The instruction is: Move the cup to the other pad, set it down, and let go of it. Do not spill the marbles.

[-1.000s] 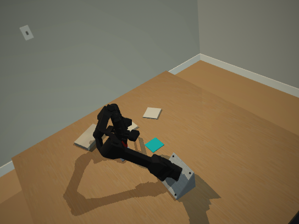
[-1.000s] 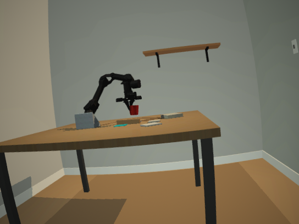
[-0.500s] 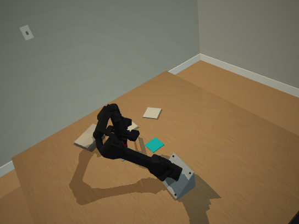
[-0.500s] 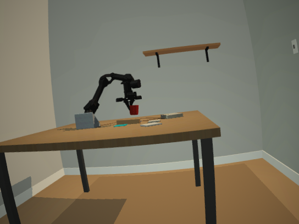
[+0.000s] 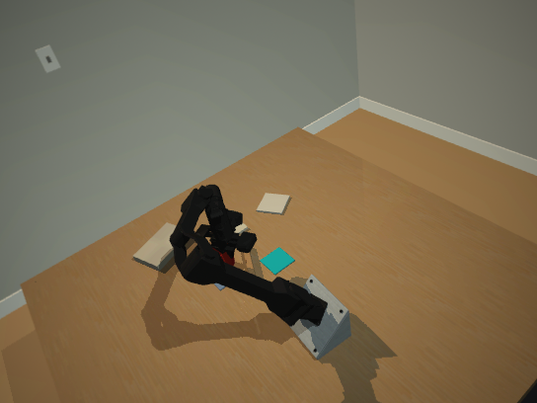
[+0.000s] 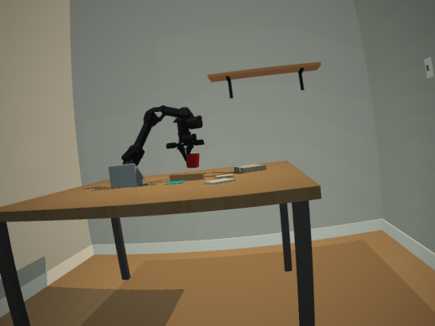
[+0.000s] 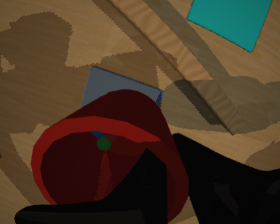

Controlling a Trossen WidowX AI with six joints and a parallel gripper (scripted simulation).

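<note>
Now: the green marble 4 cm ahead of my gripper tip, 3 cm to the left of it and 2 cm below it. The rest, counted from my gripper tip: red cup (3 cm ahead, 1 cm to the left); then brown block (9 cm below, 5 cm to the right, 1 cm behind); then grey-blue pad (10 cm below, 4 cm ahead, 3 cm to the left).
</note>
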